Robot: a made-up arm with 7 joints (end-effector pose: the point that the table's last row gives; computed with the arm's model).
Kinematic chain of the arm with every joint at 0, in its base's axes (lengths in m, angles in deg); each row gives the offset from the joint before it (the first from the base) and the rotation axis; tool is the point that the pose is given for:
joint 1: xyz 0 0 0.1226 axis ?
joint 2: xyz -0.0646 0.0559 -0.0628 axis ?
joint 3: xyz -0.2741 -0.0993 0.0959 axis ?
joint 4: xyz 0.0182 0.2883 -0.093 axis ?
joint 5: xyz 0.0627 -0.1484 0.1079 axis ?
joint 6: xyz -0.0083 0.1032 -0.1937 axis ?
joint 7: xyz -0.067 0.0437 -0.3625 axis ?
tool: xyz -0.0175 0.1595 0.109
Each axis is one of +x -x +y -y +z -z.
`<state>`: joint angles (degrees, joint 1 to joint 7).
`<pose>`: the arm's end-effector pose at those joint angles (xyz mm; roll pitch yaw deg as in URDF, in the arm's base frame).
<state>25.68 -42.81 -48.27 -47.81 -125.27 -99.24 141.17</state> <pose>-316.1 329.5 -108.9 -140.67 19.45 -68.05</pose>
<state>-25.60 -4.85 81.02 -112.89 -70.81 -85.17 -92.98</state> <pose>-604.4 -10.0 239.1 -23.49 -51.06 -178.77</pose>
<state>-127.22 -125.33 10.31 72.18 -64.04 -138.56 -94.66</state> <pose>-101.2 132.5 123.3 23.21 -58.65 69.38</pose>
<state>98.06 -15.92 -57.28 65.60 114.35 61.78 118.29</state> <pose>-604.0 421.3 483.9 -157.58 33.89 -22.01</pose>
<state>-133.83 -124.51 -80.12 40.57 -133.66 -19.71 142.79</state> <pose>560.3 -39.4 -828.1 -167.92 -22.96 67.34</pose>
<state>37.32 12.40 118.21 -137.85 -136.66 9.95 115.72</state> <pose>-897.7 268.3 353.5 -46.22 -11.30 60.02</pose>
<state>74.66 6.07 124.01 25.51 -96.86 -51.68 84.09</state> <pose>536.3 218.2 147.3 -101.08 12.91 -158.44</pose>
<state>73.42 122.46 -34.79 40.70 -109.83 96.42 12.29</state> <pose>-100.5 176.8 750.3 -148.51 30.96 174.14</pose>
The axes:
joint 1: +y
joint 2: -x
joint 3: -y
joint 4: +x
joint 5: -z
joint 6: +x
joint 7: -y

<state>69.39 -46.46 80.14 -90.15 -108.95 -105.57 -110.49</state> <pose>170.2 -263.7 396.1 -161.80 -10.15 -32.03</pose>
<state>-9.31 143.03 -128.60 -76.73 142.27 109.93 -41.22</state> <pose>-263.6 -365.7 83.1 -124.65 -29.49 -17.75</pose>
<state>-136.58 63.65 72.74 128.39 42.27 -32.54 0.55</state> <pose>619.5 498.9 87.5 -125.93 -35.94 123.26</pose>
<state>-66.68 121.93 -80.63 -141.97 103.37 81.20 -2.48</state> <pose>22.1 -456.7 -235.7 -123.00 -11.89 -9.65</pose>
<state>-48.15 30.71 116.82 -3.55 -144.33 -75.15 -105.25</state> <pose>-169.0 469.0 280.8 105.72 -11.27 110.93</pose>
